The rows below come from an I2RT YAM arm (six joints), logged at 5 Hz.
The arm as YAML. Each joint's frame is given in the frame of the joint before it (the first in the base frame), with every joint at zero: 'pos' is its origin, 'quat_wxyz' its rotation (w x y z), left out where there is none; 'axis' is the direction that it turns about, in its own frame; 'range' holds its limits. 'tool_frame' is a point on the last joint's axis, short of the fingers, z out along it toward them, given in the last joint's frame.
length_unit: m
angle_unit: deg
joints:
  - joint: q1
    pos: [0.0, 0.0, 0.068]
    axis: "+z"
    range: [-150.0, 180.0]
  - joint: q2
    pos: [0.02, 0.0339, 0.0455]
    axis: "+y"
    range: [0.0, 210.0]
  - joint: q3
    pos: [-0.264, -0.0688, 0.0]
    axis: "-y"
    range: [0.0, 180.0]
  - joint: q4
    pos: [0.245, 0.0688, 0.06]
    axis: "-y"
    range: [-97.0, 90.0]
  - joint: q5
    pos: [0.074, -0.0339, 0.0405]
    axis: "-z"
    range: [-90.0, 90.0]
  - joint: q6
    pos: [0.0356, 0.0, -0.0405]
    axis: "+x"
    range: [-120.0, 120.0]
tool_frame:
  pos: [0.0, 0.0, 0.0]
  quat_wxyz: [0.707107, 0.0, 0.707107, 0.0]
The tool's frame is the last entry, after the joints.
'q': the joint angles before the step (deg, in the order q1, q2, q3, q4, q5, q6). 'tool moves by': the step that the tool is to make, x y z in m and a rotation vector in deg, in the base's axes. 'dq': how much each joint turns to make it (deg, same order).
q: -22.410 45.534 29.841 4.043 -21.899 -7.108
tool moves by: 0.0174 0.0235 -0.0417 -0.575 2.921 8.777
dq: 8.000 5.832 -6.501 9.093 -0.422 -1.734
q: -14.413 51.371 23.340 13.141 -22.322 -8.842
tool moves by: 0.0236 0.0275 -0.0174 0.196 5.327 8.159
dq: 8.484 8.707 1.516 1.668 0.530 -0.664
